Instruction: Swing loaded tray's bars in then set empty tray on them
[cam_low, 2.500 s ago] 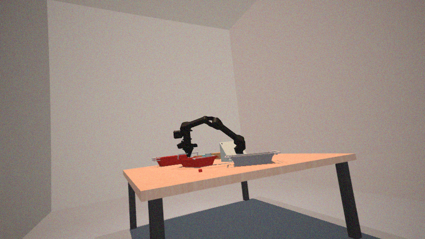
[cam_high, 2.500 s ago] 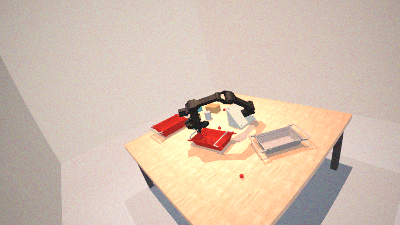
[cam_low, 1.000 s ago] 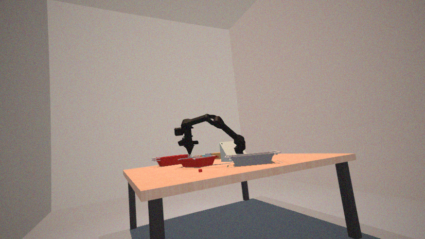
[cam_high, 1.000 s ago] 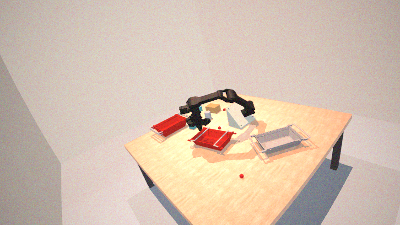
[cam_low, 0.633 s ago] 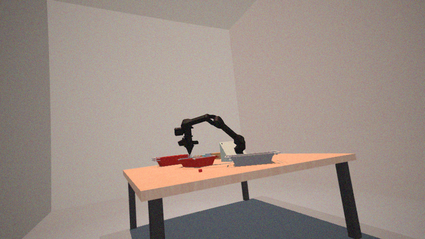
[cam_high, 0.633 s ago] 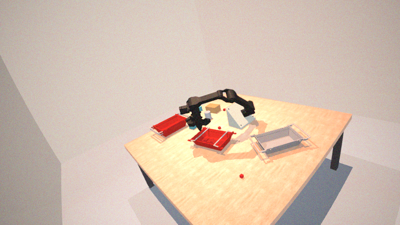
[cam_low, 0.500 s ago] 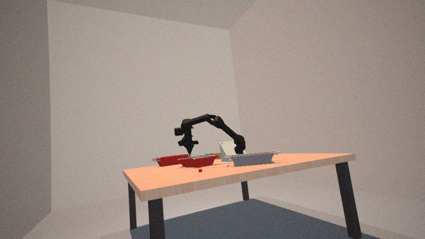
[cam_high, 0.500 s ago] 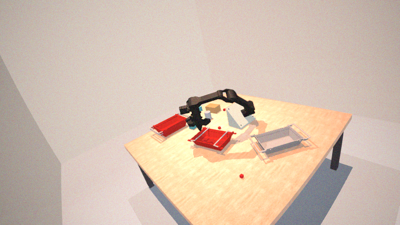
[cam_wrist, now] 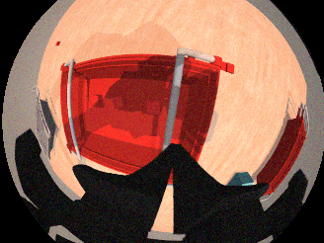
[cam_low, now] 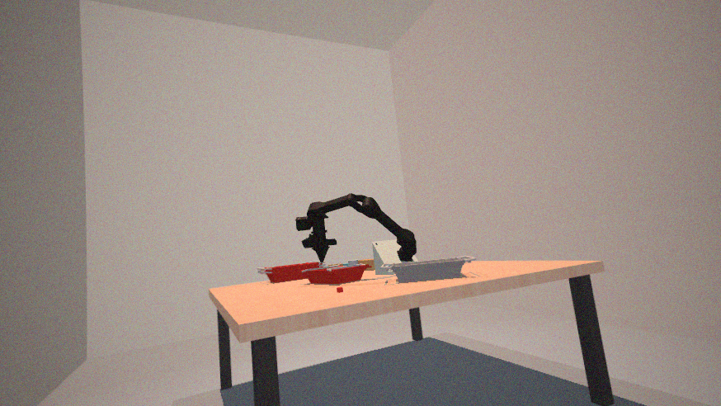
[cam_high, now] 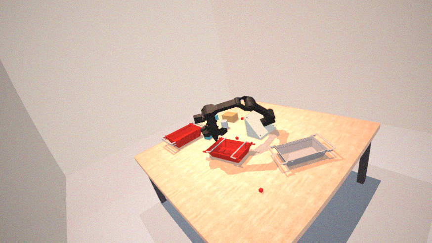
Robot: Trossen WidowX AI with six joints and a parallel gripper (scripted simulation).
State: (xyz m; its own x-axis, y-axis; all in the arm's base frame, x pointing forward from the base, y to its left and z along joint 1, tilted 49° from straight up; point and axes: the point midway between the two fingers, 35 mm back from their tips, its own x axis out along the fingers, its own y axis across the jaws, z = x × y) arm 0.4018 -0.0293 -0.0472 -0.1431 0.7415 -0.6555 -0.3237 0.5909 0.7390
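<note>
Now: the grey tray 28 cm behind my gripper tip, 45 cm to the left of it and 4 cm below it. From my gripper tip the other things lie so: small red cube (7 cm ahead, 47 cm to the left, 8 cm below); then tan box (17 cm behind, 36 cm to the right, 7 cm below).
</note>
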